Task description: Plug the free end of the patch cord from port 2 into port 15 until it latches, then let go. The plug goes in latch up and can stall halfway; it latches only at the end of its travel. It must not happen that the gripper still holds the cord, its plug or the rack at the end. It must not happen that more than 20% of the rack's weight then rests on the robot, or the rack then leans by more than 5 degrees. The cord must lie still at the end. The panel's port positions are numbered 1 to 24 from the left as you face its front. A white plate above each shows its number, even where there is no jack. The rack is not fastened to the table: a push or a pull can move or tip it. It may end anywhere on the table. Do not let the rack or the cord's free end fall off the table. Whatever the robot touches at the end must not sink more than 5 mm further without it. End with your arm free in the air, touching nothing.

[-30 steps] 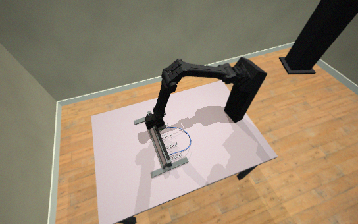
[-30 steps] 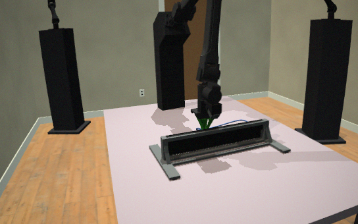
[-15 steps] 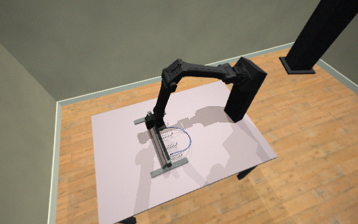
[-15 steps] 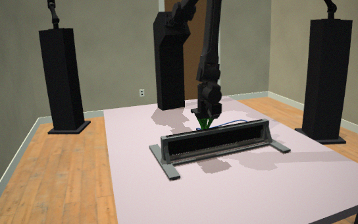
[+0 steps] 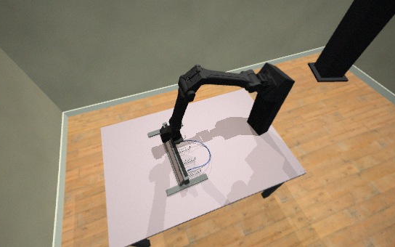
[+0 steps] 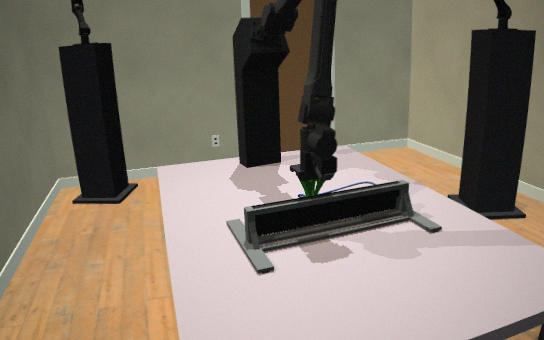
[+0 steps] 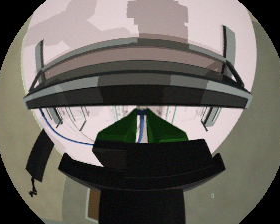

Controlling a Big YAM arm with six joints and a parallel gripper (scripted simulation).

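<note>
Right now my hand is 2 cm short of the plug and 1 cm to the right of it.
</note>
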